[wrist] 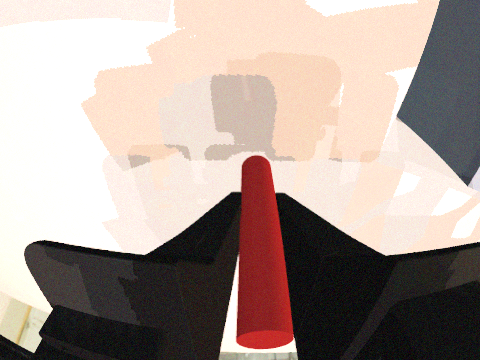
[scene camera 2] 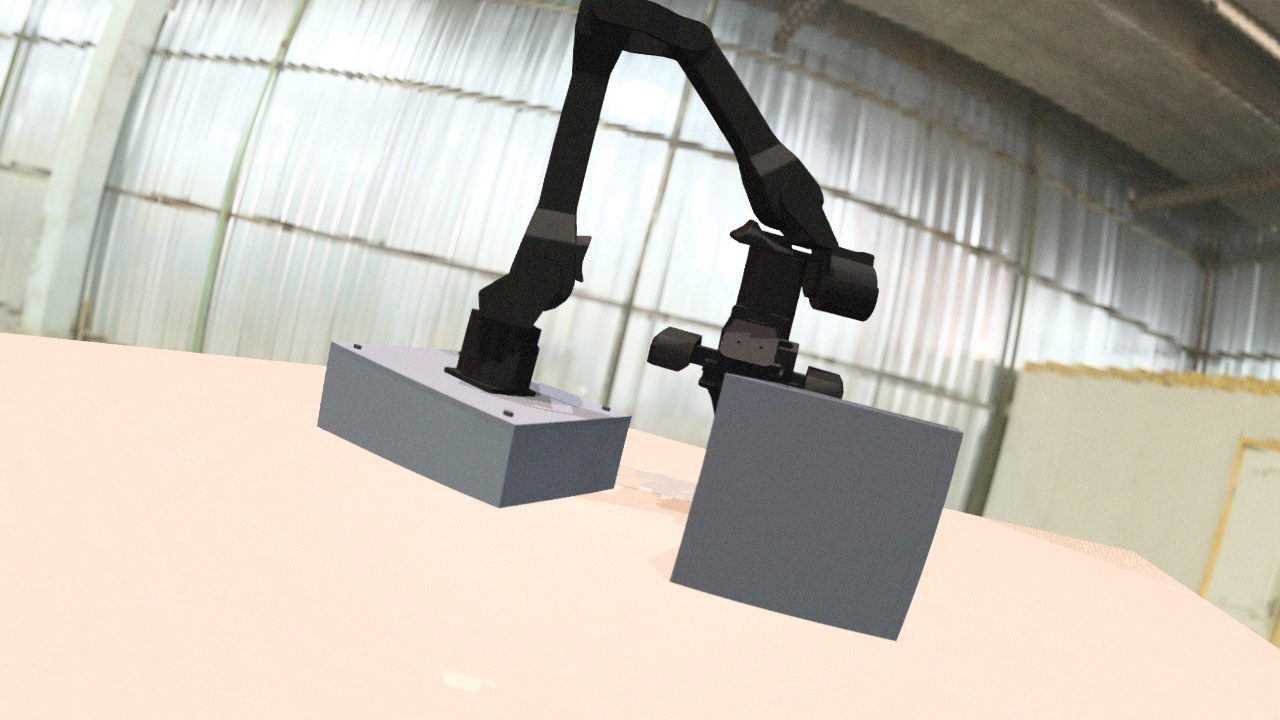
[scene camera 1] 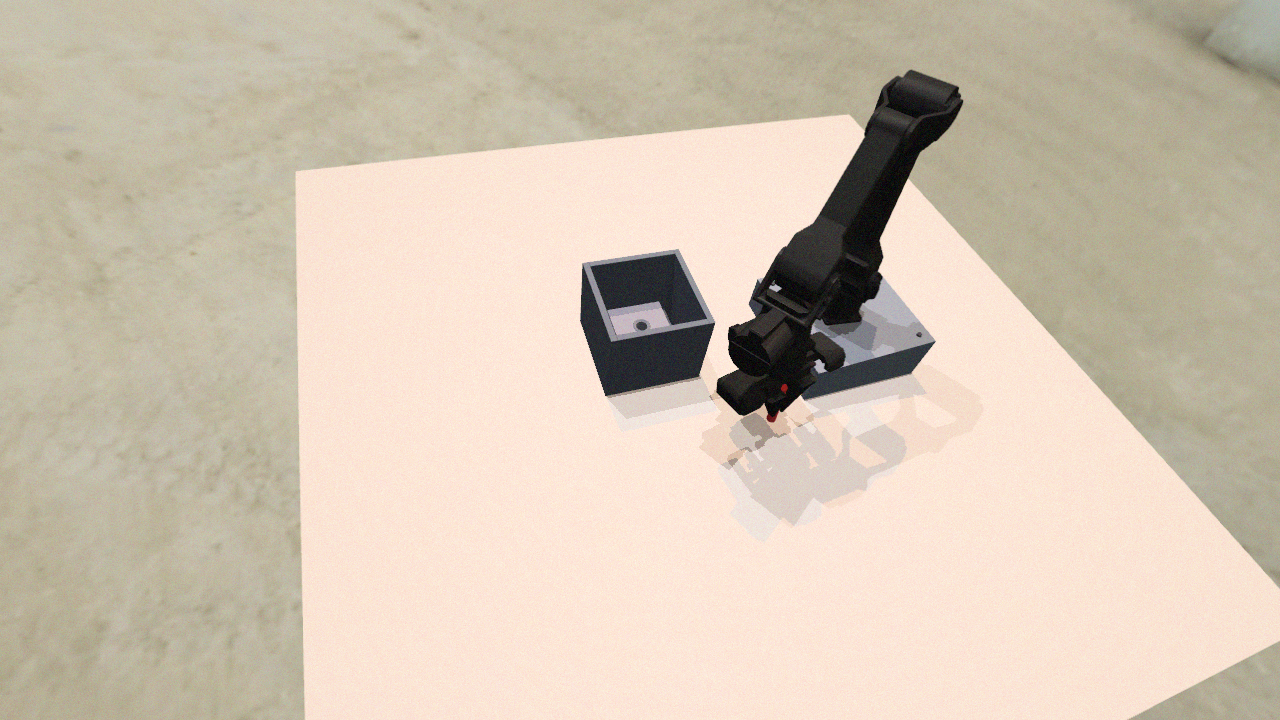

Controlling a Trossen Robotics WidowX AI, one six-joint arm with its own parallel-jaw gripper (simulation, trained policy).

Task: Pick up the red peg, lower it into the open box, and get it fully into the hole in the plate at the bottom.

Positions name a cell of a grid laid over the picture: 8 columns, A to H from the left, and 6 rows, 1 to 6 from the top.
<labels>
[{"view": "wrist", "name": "my gripper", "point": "E4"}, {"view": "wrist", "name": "red peg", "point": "E6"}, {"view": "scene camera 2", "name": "grey box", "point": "F5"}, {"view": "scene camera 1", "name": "my gripper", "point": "E4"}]
</labels>
